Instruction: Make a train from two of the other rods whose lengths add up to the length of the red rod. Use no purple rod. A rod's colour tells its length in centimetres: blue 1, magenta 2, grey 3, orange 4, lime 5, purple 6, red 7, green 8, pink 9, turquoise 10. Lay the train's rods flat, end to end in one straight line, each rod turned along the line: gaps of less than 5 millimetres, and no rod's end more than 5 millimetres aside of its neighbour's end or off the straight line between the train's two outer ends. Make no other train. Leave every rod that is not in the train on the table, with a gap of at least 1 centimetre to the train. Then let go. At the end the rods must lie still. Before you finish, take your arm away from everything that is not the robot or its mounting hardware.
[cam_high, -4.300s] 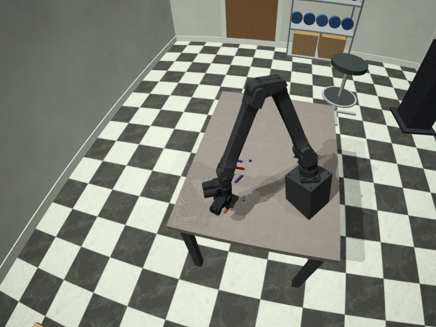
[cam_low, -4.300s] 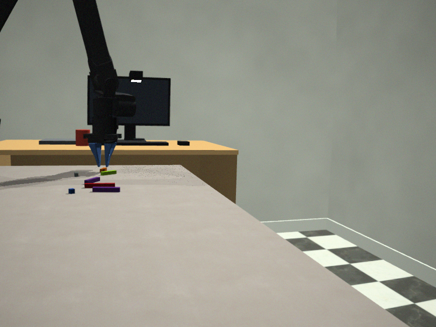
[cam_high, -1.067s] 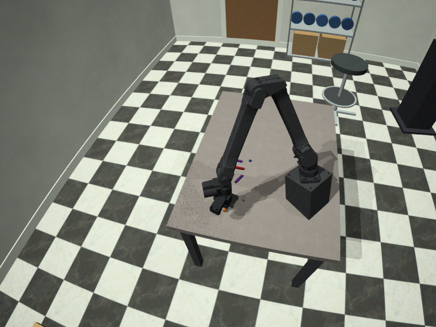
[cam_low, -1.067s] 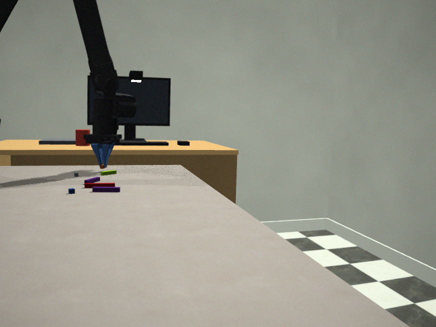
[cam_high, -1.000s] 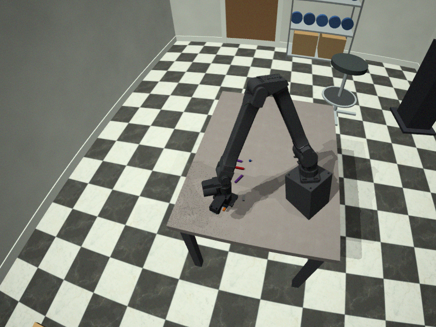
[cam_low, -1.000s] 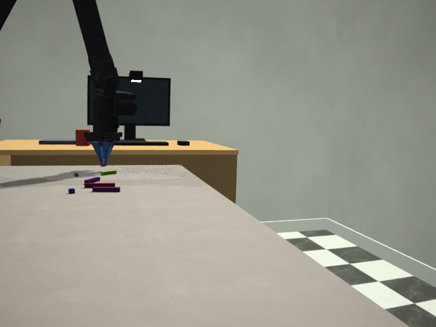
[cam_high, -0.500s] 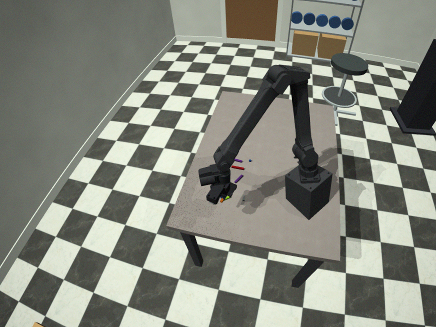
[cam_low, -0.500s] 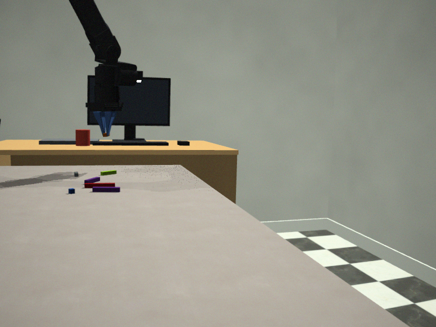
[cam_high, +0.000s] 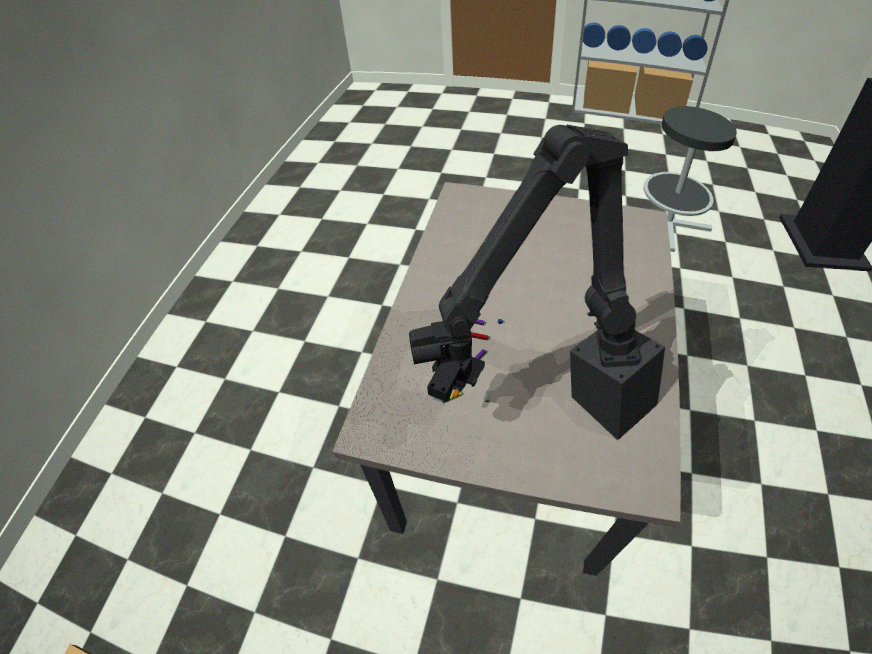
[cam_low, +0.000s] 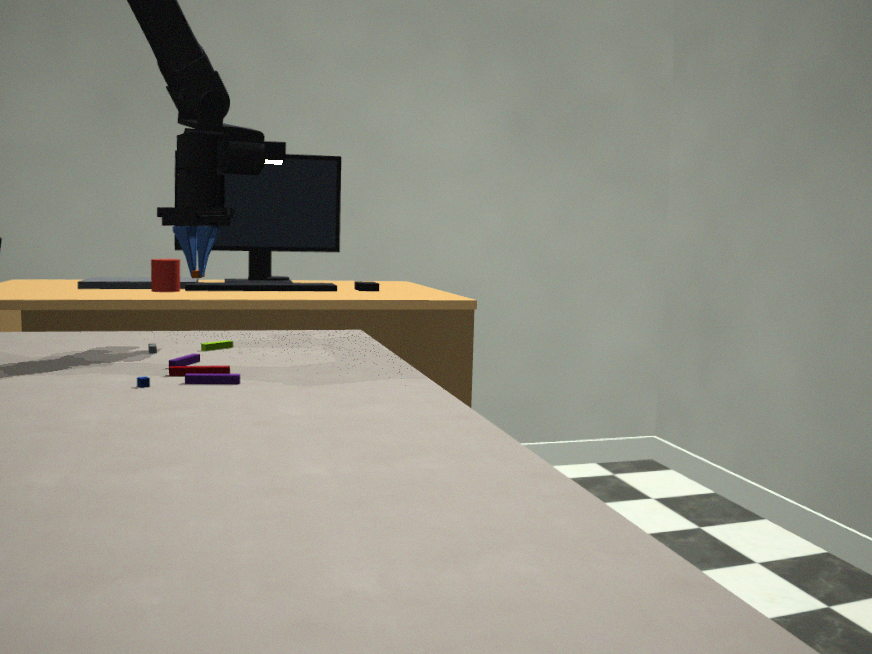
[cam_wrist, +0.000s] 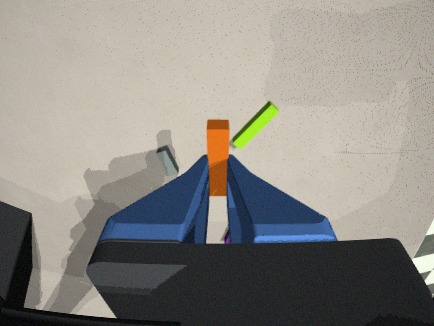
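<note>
The grey rod is 70 mm behind my hand, 40 mm to the right of it and 110 mm below it. Round my hand: lime rod: 20 mm ahead, 40 mm to the right, 110 mm below; then orange rod: 10 mm to the left; then purple rod: 40 mm behind, 160 mm to the right, 110 mm below.
</note>
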